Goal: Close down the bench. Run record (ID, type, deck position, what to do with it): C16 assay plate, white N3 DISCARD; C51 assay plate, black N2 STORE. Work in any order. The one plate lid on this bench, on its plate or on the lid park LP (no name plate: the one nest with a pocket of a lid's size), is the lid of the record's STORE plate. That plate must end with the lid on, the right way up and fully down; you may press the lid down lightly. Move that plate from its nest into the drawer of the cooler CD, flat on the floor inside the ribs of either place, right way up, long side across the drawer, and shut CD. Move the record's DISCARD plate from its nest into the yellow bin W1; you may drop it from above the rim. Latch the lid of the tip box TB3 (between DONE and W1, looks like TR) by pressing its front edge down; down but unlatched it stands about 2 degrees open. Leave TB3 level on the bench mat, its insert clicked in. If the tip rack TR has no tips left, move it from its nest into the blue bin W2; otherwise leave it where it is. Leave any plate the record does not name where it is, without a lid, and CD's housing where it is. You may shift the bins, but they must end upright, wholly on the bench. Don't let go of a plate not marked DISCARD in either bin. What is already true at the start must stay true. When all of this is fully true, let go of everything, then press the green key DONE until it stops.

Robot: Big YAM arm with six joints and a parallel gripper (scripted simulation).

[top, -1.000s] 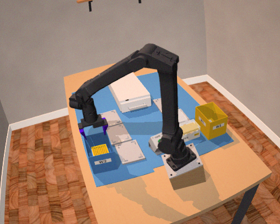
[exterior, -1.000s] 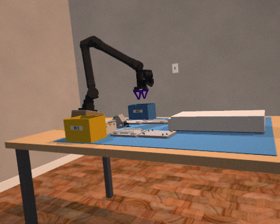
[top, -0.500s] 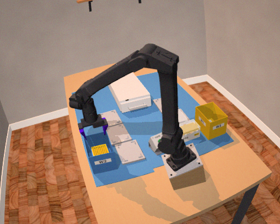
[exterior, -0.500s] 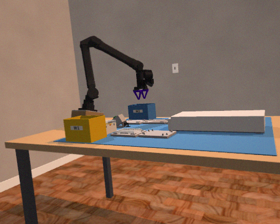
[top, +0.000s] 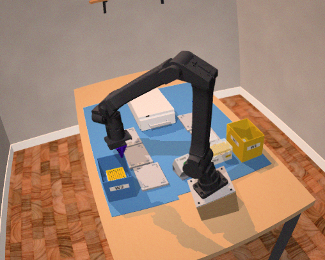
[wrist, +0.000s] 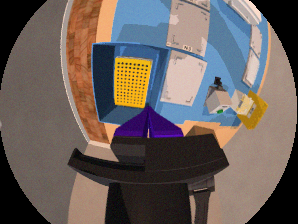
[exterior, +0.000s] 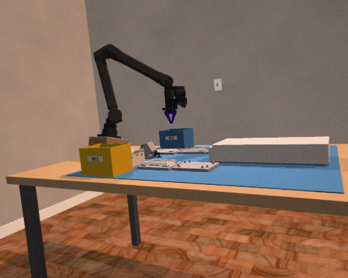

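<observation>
The green key DONE lies 6 cm behind my hand, 26 cm to the right of it and 10 cm below it. From my hand the other things lie so: tip rack TR: 1 cm behind, 4 cm to the left, 12 cm below; then lid park LP: 1 cm ahead, 11 cm to the right, 16 cm below; then blue bin W2: 1 cm ahead, 4 cm to the left, 13 cm below.
</observation>
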